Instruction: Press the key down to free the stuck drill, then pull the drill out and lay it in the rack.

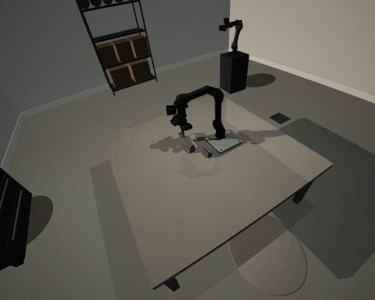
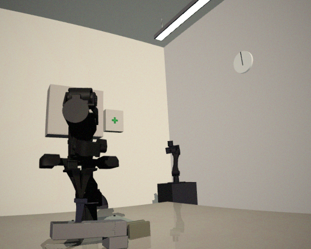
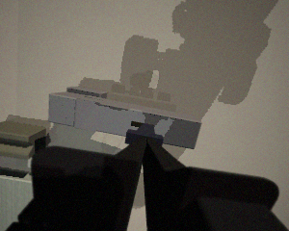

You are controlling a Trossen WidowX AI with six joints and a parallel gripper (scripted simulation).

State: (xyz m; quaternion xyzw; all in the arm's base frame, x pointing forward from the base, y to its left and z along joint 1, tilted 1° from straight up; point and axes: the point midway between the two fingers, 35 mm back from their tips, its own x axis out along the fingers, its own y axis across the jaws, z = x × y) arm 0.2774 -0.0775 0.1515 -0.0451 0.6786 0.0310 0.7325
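My gripper tip is 30 mm above the dark key. From my gripper tip the other things lie so: tan drill (10 mm behind, 50 mm to the left, 80 mm below); rack (100 mm behind, 180 mm to the left, 110 mm below); long grey housing block (10 mm behind, 30 mm to the left, 80 mm below).
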